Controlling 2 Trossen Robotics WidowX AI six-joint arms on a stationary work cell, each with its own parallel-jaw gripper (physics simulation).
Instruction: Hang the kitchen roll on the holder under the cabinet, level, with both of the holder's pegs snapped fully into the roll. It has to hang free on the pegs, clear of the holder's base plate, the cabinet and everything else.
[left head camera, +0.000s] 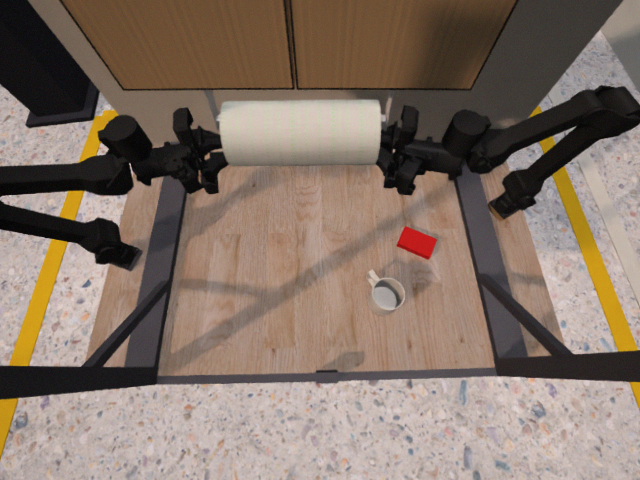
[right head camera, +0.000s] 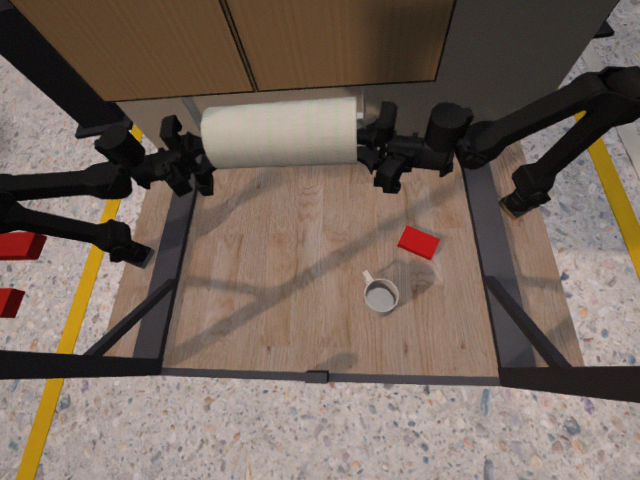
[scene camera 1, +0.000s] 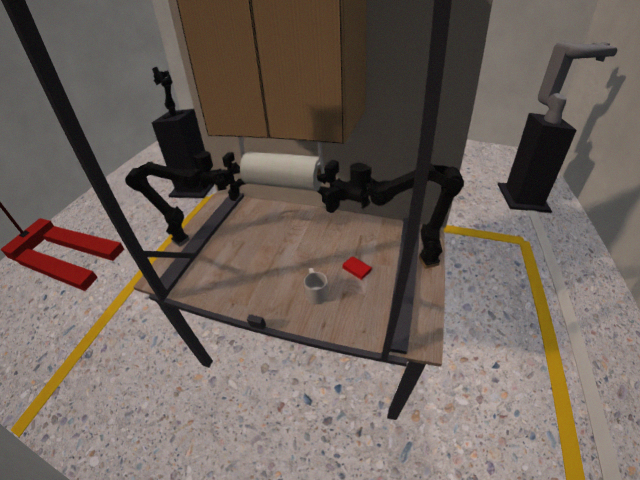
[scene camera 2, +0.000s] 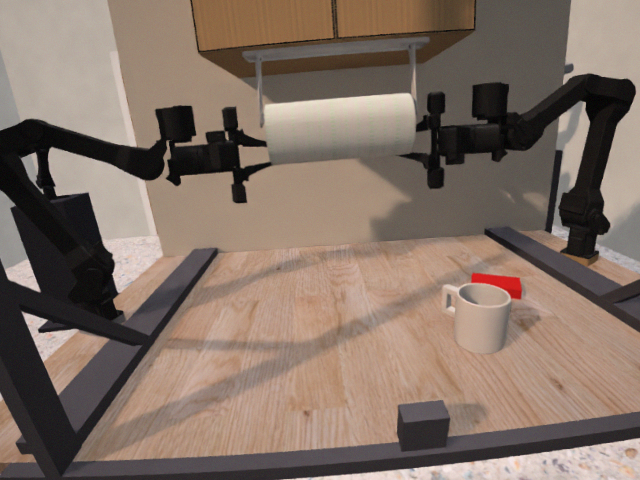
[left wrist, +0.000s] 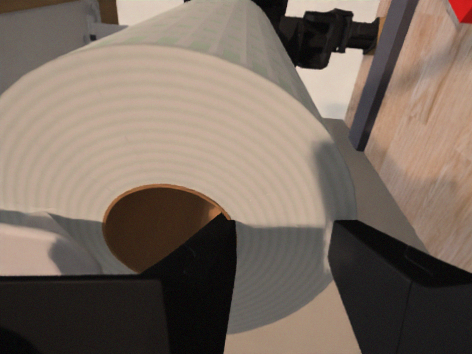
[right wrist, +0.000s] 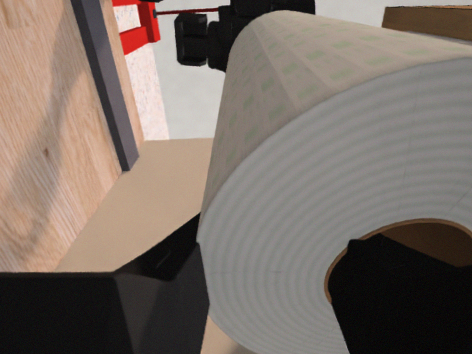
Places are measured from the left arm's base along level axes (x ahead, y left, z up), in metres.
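Pixels of known places: left gripper, fingertip midpoint: (scene camera 2: 277, 153) (left wrist: 279, 221); right gripper, fingertip midpoint: (scene camera 2: 392, 144) (right wrist: 263, 216); left arm's base at its link origin: (left head camera: 123, 255) (right head camera: 137, 254) (scene camera 1: 179, 237); right arm's base at its link origin: (left head camera: 504, 206) (right head camera: 517, 203) (scene camera 1: 429, 258) (scene camera 2: 579, 252) (left wrist: 371, 36).
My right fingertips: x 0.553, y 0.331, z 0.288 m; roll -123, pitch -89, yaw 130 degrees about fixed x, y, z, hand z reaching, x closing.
For each thing: its middle in the pictures, then the offset to it from my right fingertips. "spot": a spot on its surface instead. Level surfaces: height alone.
- white kitchen roll at the middle of its body: (right wrist: 304, 111) (left wrist: 211, 97) (left head camera: 302, 133) (right head camera: 284, 135) (scene camera 2: 338, 129) (scene camera 1: 281, 170) 0.037 m up, 0.105 m back, 0.038 m right
- holder's base plate at a spot on its surface: (scene camera 2: 336, 49) spot: 0.188 m up, 0.100 m back, 0.035 m right
- pale holder arm end at a spot on its surface: (left wrist: 30, 250) spot: 0.071 m up, 0.252 m back, 0.097 m right
- mug at the middle of its body: (scene camera 2: 472, 313) (right head camera: 376, 293) (left head camera: 381, 291) (scene camera 1: 315, 285) 0.264 m down, 0.152 m ahead, 0.207 m right
- red block at the middle of its body: (scene camera 2: 495, 285) (right head camera: 418, 242) (left head camera: 416, 242) (scene camera 1: 356, 267) 0.297 m down, 0.217 m ahead, 0.028 m right
- table at its surface level: 0.307 m down
The white kitchen roll (left head camera: 300, 133) (right head camera: 281, 135) (scene camera 1: 280, 170) (scene camera 2: 338, 129) is held in the air between both grippers, roughly parallel to the holder's base plate (scene camera 2: 336, 49) and below it. My left gripper (scene camera 2: 267, 153) (left wrist: 279, 221) is shut on the roll's wall at the picture-left end, one finger in the core, the other outside. My right gripper (scene camera 2: 413, 142) (right wrist: 263, 216) grips the other end the same way. In the left wrist view, a pale holder arm end (left wrist: 30, 250) stands beside the core opening. The right peg is hidden in the right wrist view.
The cabinet (left head camera: 180, 46) (scene camera 1: 299, 67) (scene camera 2: 268, 25) is above the roll, with a wall behind. A mug (left head camera: 386, 295) (scene camera 2: 481, 320) and a red block (left head camera: 416, 242) (scene camera 1: 356, 267) are on the table (scene camera 2: 258, 382). Dark frame posts (scene camera 1: 421, 155) stand at the sides.
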